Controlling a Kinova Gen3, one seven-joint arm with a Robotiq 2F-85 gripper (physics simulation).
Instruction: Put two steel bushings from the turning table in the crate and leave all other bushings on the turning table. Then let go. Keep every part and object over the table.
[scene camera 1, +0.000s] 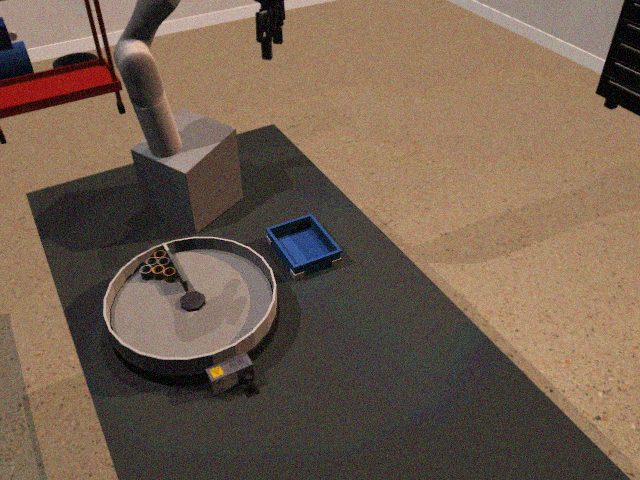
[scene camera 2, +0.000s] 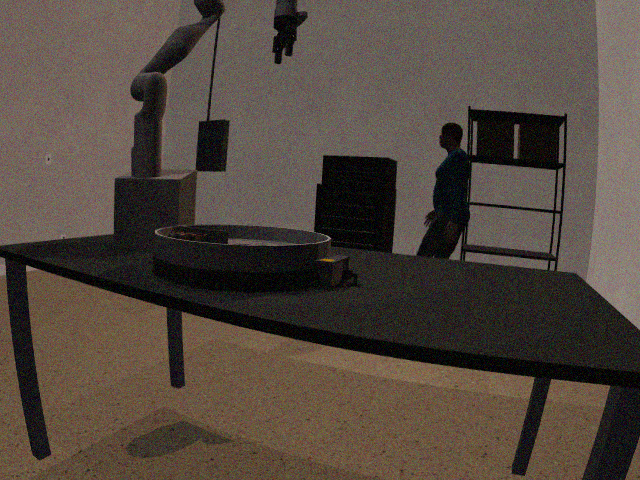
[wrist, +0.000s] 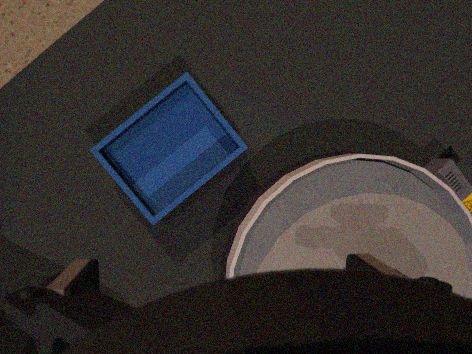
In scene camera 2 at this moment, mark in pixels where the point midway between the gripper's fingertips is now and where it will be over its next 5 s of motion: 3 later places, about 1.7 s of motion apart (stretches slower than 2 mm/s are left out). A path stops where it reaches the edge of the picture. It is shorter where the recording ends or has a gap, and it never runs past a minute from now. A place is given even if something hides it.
The gripper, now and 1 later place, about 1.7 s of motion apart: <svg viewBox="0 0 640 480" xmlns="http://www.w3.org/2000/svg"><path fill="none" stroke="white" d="M282 59L309 107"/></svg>
